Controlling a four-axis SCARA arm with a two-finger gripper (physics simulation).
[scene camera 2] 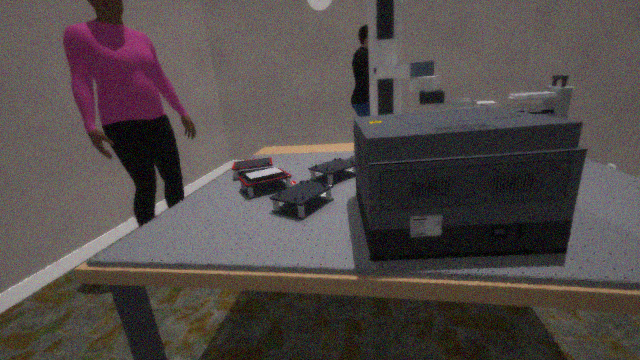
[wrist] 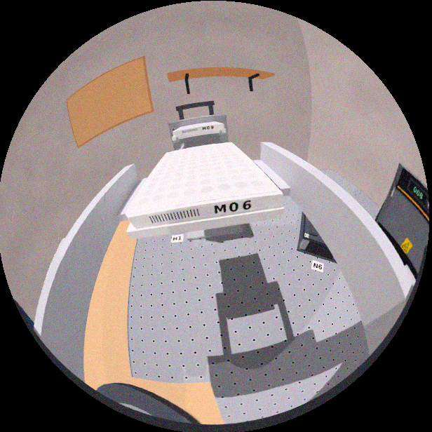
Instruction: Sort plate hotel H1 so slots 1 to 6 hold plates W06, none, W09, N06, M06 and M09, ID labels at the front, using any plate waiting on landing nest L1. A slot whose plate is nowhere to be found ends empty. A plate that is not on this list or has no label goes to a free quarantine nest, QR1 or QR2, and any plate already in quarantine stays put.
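Places are measured from the arm's base along level axes (x right, y ahead, z up), in millimetres.
Where they show: gripper, fingertip midpoint: (scene camera 2: 474, 101).
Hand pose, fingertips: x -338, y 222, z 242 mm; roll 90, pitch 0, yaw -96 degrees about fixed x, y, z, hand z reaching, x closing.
Each offset is from my fingertips to the top centre of the thing. "pt": to the spot under its first point. Level surfaces: height alone.
My gripper (wrist: 196, 160) is shut on plate M06 (wrist: 205, 187), a white plate with its label facing the wrist camera. The plate is level and above the table. Beyond it in the wrist view stands hotel H1 (wrist: 200, 141), with plate M09 (wrist: 199, 129) high in it. The lower slots are hidden behind the held plate. In scene camera 2 the hotel (scene camera 2: 564, 102) shows at the right, partly behind a dark instrument; the gripper's fingers cannot be made out. A red-rimmed nest {dx +786, dy +345, dz -173 mm} (scene camera 2: 265, 182) holds a white plate {dx +786, dy +345, dz -165 mm} (scene camera 2: 264, 173); another red-edged nest {dx +910, dy +152, dz -175 mm} (scene camera 2: 252, 163) is behind it.
The large dark instrument {dx +237, dy +572, dz +25 mm} (scene camera 2: 470, 195) stands on the table {dz -229 mm} (scene camera 2: 225, 240). Two dark raised nests {pt dx +604, dy +513, dz -179 mm} (scene camera 2: 302, 192) {pt dx +549, dy +243, dz -179 mm} (scene camera 2: 332, 166) stand left of it. In the wrist view a device with a display (wrist: 412, 210) is at the right, near a label N6 (wrist: 317, 266). Two people (scene camera 2: 122, 80) (scene camera 2: 361, 75) stand behind.
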